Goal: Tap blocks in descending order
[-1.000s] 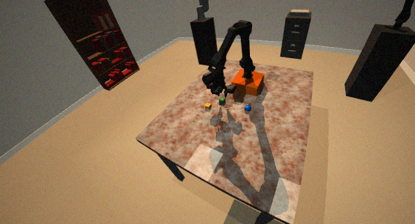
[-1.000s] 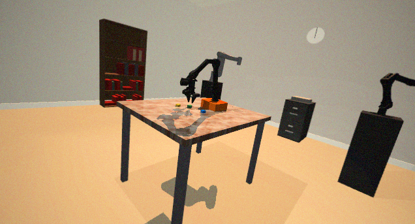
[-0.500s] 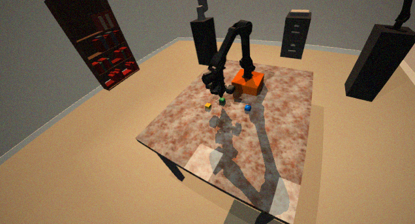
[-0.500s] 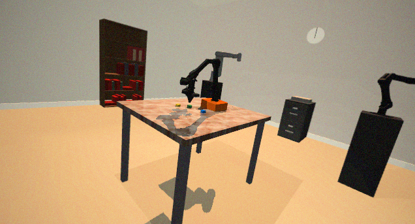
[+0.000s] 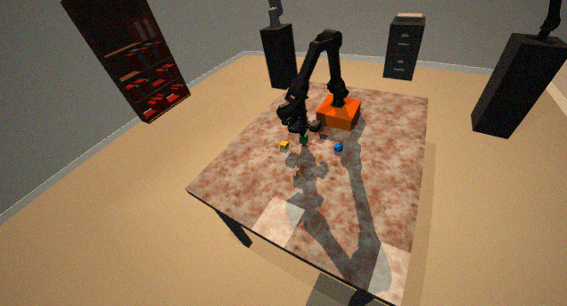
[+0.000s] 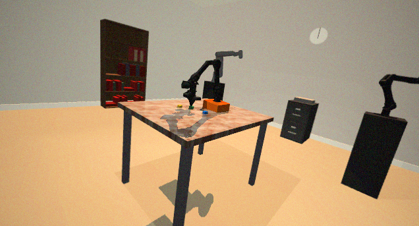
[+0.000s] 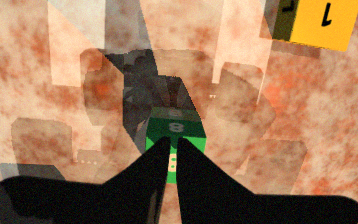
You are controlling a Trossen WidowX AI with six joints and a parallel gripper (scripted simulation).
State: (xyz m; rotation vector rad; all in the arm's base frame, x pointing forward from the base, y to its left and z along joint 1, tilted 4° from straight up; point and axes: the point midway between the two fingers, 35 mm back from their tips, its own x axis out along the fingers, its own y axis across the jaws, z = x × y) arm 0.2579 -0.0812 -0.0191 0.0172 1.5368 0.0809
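The green block is 10 mm behind my gripper tip and 10 mm below it. Also, from my gripper tip: yellow block (80 mm ahead, 60 mm to the right, 10 mm below); blue block (10 mm behind, 180 mm to the left, 10 mm below).
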